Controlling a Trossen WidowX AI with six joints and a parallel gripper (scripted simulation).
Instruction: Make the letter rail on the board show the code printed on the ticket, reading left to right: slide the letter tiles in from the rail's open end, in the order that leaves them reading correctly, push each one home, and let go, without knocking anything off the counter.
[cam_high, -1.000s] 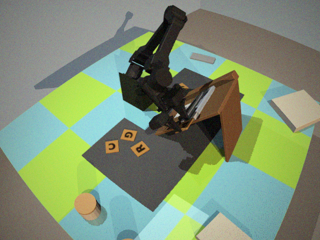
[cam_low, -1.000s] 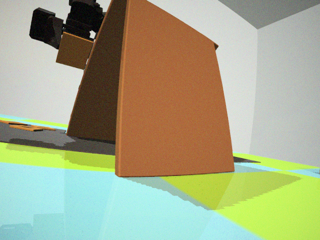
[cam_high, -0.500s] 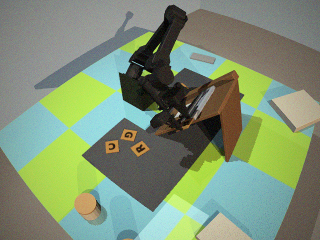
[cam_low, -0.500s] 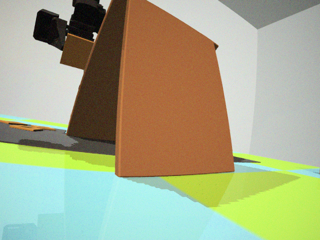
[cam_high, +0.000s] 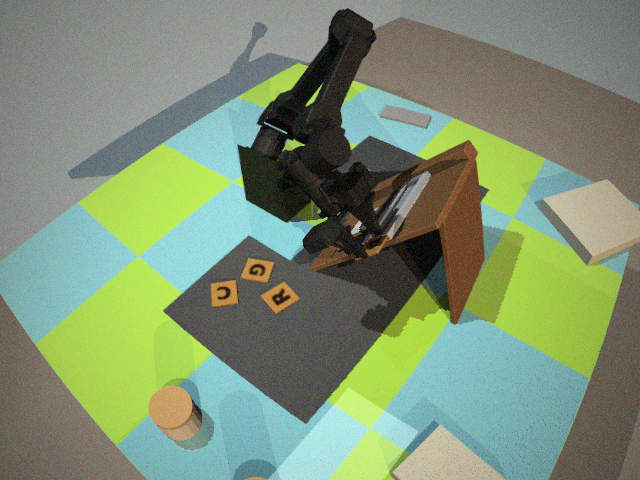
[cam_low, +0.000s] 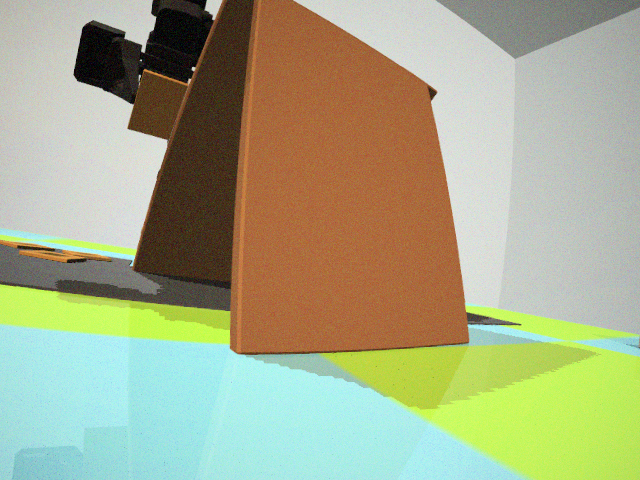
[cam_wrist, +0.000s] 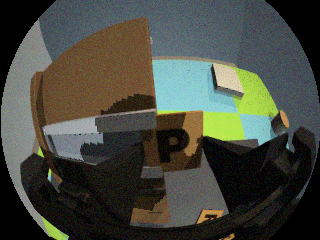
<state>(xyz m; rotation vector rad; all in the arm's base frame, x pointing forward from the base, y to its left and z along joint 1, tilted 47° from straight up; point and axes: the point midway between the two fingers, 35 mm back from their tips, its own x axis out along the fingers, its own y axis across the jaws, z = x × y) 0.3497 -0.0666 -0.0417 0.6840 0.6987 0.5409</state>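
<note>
Right now my gripper tip is 10 cm past the white ticket, 11 cm to the right of it and 8 cm above it. From my gripper tip the other things lie so: dark mat 17 cm behind, 9 cm to the left, 17 cm below; grey slab 34 cm behind, 62 cm to the left, 16 cm below.
</note>
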